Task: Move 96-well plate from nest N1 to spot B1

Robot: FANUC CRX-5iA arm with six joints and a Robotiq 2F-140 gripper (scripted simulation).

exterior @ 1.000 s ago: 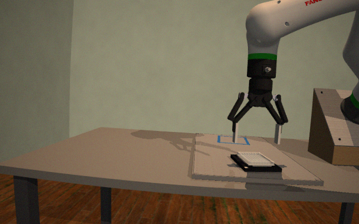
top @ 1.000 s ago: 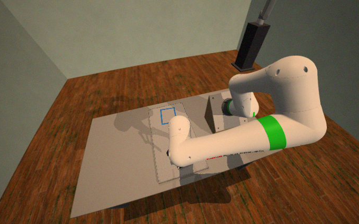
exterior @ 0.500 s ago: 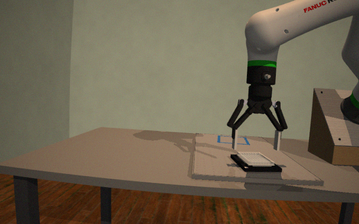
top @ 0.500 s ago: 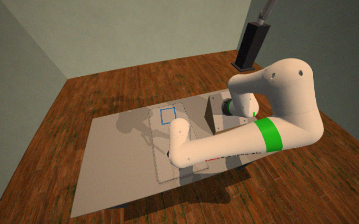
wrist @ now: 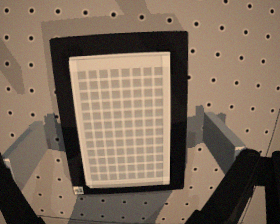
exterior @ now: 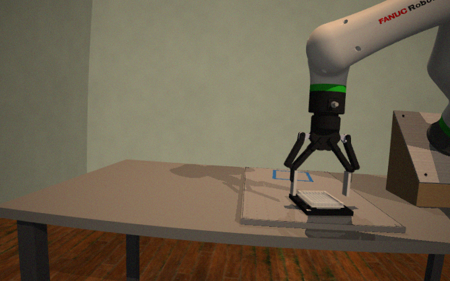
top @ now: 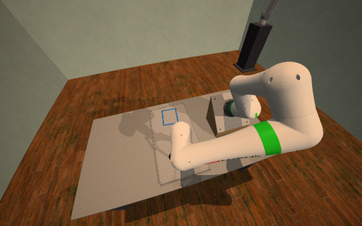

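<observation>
Now: hand 20 mm above the white 96-well plate. Round my hand: black plate nest N1: 30 mm below.
</observation>
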